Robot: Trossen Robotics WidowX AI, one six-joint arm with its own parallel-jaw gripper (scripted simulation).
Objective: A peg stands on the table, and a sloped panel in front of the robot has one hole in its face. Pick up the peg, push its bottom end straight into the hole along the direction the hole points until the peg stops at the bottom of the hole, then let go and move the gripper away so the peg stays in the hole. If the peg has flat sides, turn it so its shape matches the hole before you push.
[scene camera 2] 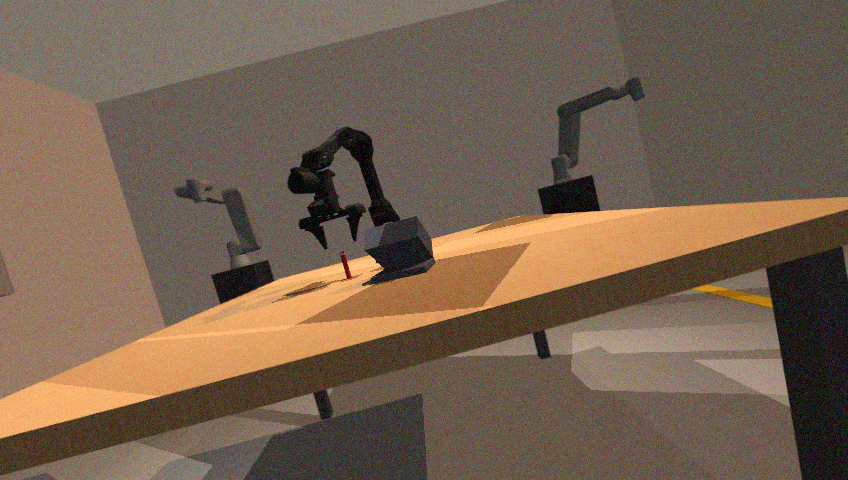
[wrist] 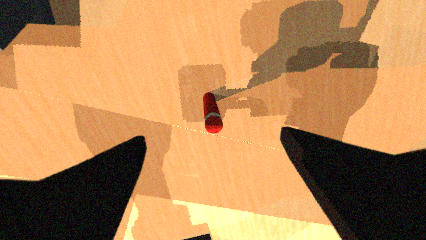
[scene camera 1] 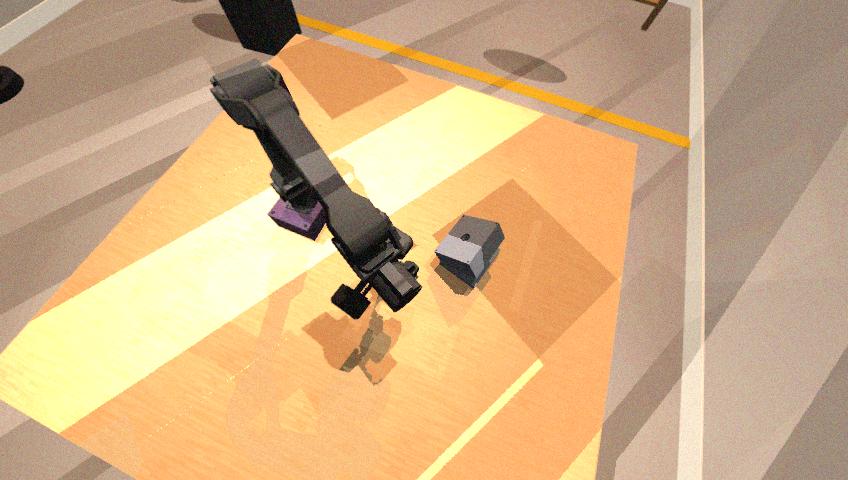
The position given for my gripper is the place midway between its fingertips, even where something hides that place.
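Observation:
I can see a grey sloped panel (scene camera 1: 485, 236). My own gripper (scene camera 2: 340, 245) is open and holds nothing; I see it in scene camera 1 (scene camera 1: 378, 281) too, and again in the wrist view (wrist: 214, 137).

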